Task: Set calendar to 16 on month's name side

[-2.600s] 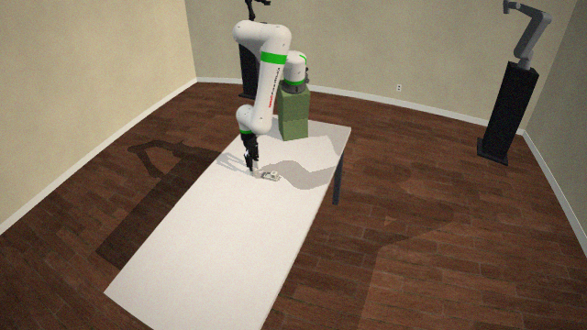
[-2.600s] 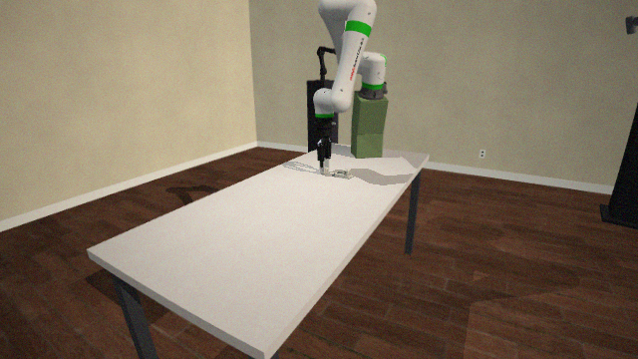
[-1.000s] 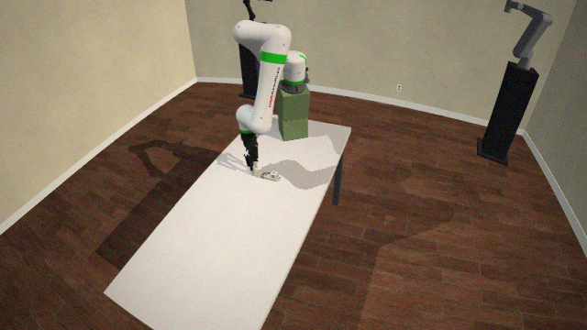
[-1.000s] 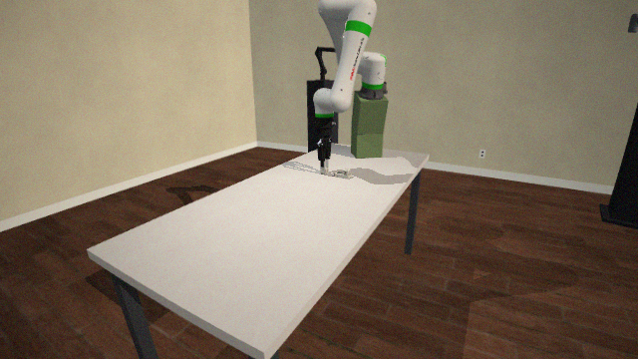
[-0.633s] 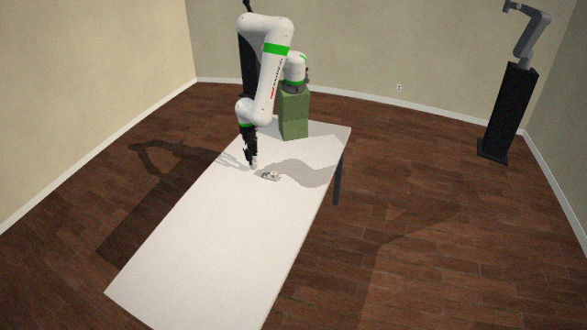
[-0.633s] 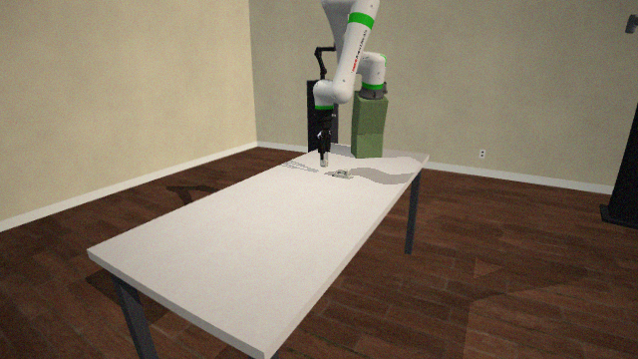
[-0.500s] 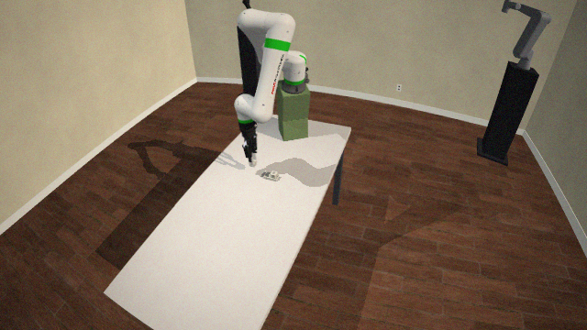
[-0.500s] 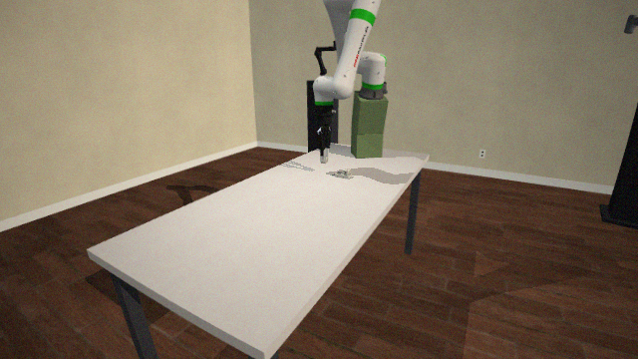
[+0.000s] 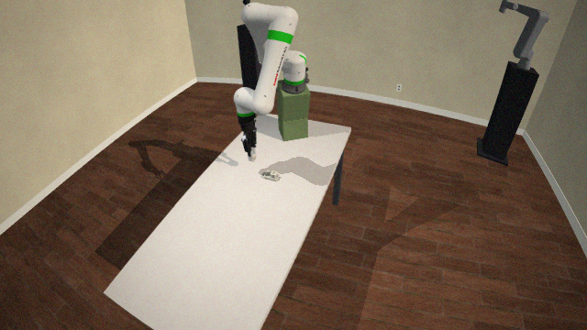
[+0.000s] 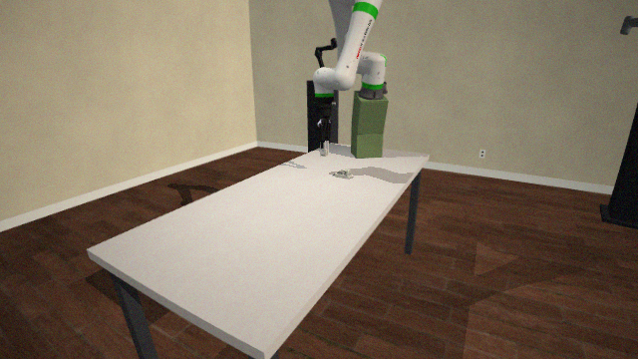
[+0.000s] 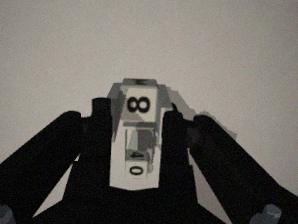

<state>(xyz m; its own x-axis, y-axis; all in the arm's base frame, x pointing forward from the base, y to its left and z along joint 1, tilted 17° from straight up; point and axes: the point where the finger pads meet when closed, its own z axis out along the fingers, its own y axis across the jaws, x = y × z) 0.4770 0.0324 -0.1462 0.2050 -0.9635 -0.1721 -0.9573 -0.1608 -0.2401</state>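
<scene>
My gripper is now 20 mm past the white calendar tray, 110 mm to the right of it and 130 mm above it. The rest, counted from my hand: cube (30 mm below).
</scene>
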